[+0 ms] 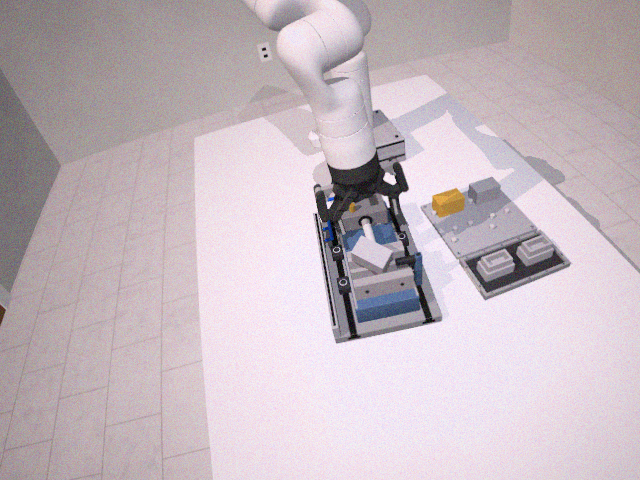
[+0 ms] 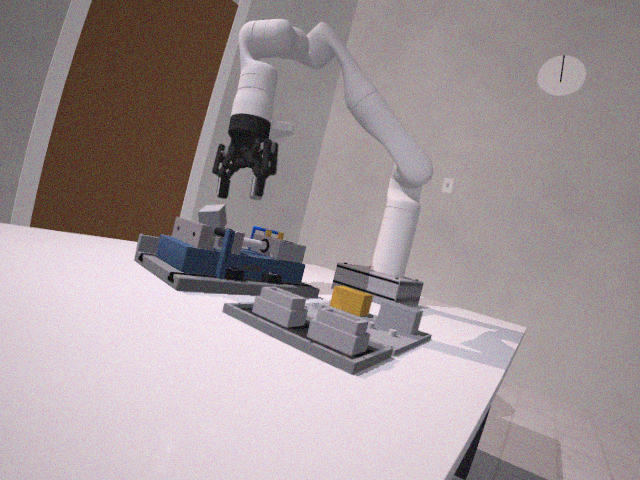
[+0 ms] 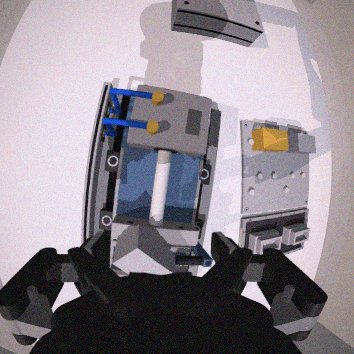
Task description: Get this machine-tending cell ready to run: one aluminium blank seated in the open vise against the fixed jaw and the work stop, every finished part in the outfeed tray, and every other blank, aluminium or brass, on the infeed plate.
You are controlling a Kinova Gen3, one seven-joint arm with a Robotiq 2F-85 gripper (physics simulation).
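Places are measured from the arm's base along level axes (x ahead, y left, z up), in millimetres.
Where they show: gripper, fingertip midpoint: [image 1: 368,221] [image 2: 237,198] [image 3: 159,243]; arm's base at its link origin: [image 2: 386,273].
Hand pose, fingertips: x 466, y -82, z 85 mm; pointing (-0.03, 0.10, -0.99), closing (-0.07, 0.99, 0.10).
Things, the pixels of their centre, and the offset from my fingertips. "pt": a spot on its surface instead.
- grey aluminium blank at the middle of its body: [image 3: 145,257] [image 1: 371,255] [image 2: 213,217] 36 mm ahead, 8 mm right, 44 mm down
- open vise at the middle of its body: [image 3: 152,196] [image 1: 370,253] [image 2: 235,255] 25 mm back, 1 mm right, 103 mm down
- work stop at a spot on its surface: [image 2: 225,254] [image 1: 422,269] pt 53 mm ahead, 75 mm left, 94 mm down
- brass blank at the middle of its body: [image 2: 351,300] [image 3: 269,140] [image 1: 448,202] 133 mm back, 202 mm left, 127 mm down
- infeed plate at the middle of its body: [image 2: 358,323] [image 3: 280,167] [image 1: 477,217] 89 mm back, 251 mm left, 149 mm down
- outfeed tray at a spot on its surface: [image 1: 485,295] pt 110 mm ahead, 176 mm left, 141 mm down
- vise's rear cylinder block at the middle of its body: [image 3: 169,121] [image 1: 361,209] [image 2: 277,248] 119 mm back, 9 mm left, 75 mm down
A grey aluminium blank [image 1: 371,254] [image 2: 211,214] [image 3: 142,257] lies tilted and askew at the jaws of the open vise [image 1: 387,307] [image 2: 175,254], its upper part above the fixed jaw [image 1: 385,284] [image 2: 185,232]. The work stop [image 1: 418,268] [image 2: 225,254] is beside it. My gripper [image 1: 364,206] [image 2: 239,194] [image 3: 159,243] is open and empty above the vise, pointing down. A brass blank [image 1: 448,203] [image 2: 351,300] [image 3: 270,139] and another aluminium blank [image 1: 484,190] [image 2: 400,317] [image 3: 301,143] stand on the infeed plate [image 1: 467,240] [image 3: 275,200]. Two pocketed finished parts [image 1: 495,266] [image 1: 535,251] sit in the outfeed tray [image 1: 485,295].
Blue hoses [image 3: 131,93] [image 3: 127,122] with yellow fittings rise at the vise's rear cylinder block [image 3: 172,117]. Clamps [image 1: 337,251] [image 1: 343,284] stand along the vise's side. The robot's base block [image 1: 390,142] [image 2: 377,283] [image 3: 217,20] is behind the vise.
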